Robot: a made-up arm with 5 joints.
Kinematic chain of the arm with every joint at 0, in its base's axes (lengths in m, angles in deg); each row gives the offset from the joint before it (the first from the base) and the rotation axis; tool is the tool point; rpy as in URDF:
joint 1: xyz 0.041 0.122 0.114 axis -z
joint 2: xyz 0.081 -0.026 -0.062 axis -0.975 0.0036 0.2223
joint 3: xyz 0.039 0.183 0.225 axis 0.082 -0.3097 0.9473
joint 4: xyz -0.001 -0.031 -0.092 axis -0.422 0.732 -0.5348
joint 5: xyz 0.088 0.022 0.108 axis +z
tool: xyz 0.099 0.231 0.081 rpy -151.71 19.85 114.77
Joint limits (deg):
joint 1: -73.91..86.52
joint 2: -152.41..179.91
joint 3: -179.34..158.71
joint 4: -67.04..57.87
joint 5: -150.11..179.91
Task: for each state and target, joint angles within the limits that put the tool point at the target. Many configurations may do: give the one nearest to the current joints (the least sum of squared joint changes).
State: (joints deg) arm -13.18 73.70 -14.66 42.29 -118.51
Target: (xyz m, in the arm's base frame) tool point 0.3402 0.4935 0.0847
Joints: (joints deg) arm -15.70 72.42 7.57 33.99 -106.60
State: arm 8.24 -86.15 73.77 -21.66 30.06
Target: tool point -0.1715 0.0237 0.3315
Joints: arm 33.11 -69.72 77.31 -18.47 34.62
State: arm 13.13 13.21 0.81 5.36 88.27
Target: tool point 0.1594 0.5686 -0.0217
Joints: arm 9.66 47.69 -4.26 18.23 67.53
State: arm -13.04 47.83 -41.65 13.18 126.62
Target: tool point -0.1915 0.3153 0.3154
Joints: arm -44.15 23.10 -45.51 5.09 134.80
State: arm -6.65 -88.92 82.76 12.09 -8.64
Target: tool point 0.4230 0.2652 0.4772
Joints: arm -12.45 -61.84 33.16 57.87 12.71
